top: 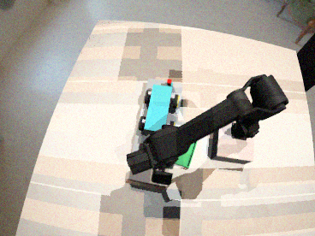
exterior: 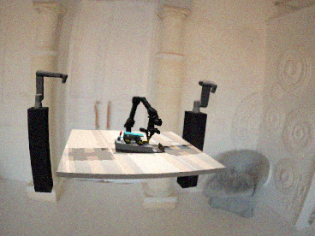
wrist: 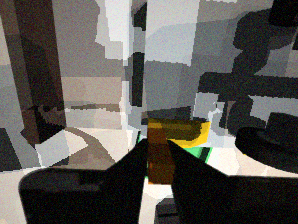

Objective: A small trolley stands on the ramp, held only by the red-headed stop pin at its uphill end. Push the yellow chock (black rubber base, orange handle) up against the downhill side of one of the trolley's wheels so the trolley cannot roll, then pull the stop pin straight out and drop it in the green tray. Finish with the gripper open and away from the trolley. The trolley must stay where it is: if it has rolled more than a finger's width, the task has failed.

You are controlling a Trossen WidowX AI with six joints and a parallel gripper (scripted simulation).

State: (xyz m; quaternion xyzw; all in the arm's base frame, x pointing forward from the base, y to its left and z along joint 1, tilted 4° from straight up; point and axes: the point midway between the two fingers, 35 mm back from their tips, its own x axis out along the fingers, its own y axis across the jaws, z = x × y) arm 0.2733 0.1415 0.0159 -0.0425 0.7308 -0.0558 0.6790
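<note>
Right now the red-headed stop pin is 30 mm ahead of my gripper tip, 270 mm to the right of it and 50 mm above it. Round my gripper tip: green tray (70 mm behind, 40 mm to the right, 100 mm below); then dark bar (60 mm ahead, 110 mm to the left, 60 mm below); then yellow chock (20 mm to the right, 10 mm below).
</note>
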